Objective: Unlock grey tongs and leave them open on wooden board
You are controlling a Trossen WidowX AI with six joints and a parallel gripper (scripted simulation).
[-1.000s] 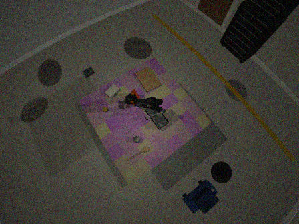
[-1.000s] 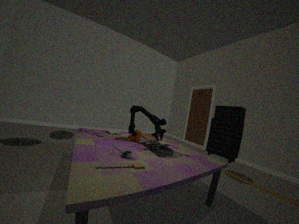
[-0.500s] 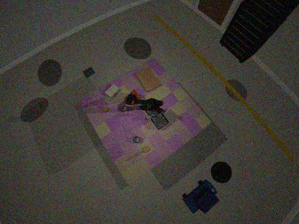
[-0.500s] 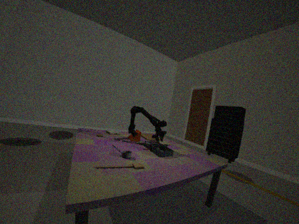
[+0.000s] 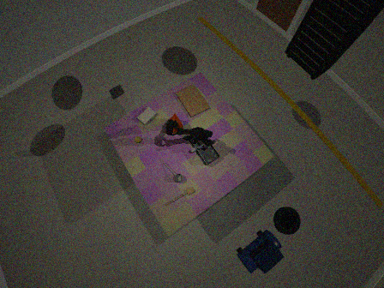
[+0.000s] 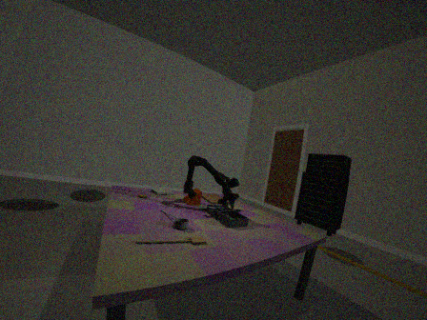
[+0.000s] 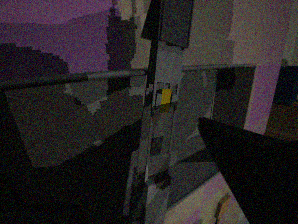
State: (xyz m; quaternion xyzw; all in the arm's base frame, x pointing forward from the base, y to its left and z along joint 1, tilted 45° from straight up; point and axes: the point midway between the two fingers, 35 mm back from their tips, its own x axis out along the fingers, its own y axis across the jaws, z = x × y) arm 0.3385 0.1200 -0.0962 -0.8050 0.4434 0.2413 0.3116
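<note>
My gripper tip is 2 cm to the right of the yellow lock piece. From my gripper tip the other things lie so: white block 64 cm behind, 36 cm to the right, 5 cm below; then wooden board 55 cm behind, 17 cm to the left, 5 cm below; then roasting tin 1 cm ahead, 3 cm to the right, 3 cm below.
</note>
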